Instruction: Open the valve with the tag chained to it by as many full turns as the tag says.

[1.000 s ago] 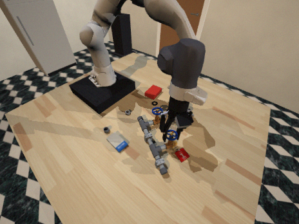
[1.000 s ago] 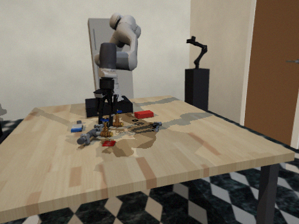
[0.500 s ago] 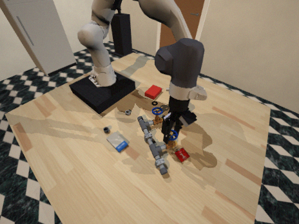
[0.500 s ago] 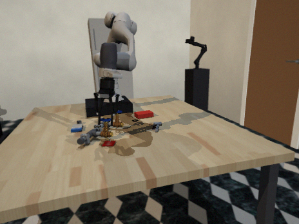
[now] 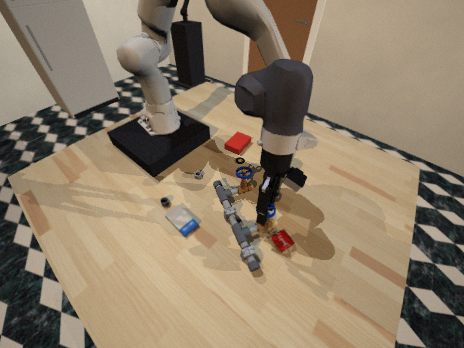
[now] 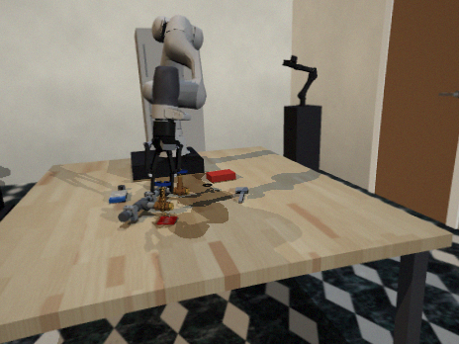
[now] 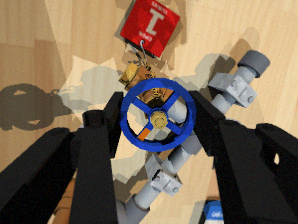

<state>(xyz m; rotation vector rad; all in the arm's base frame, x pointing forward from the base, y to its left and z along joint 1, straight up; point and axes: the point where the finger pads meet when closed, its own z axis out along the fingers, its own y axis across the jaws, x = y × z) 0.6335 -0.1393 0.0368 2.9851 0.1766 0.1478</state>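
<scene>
My gripper is now 80 mm short of the red tag and 100 mm above it. Also, from my hand: red block: 320 mm behind, 310 mm to the left, 90 mm below; then grey tool: 60 mm behind, 320 mm to the left, 100 mm below; then blue card: 230 mm behind, 150 mm to the right, 100 mm below.
</scene>
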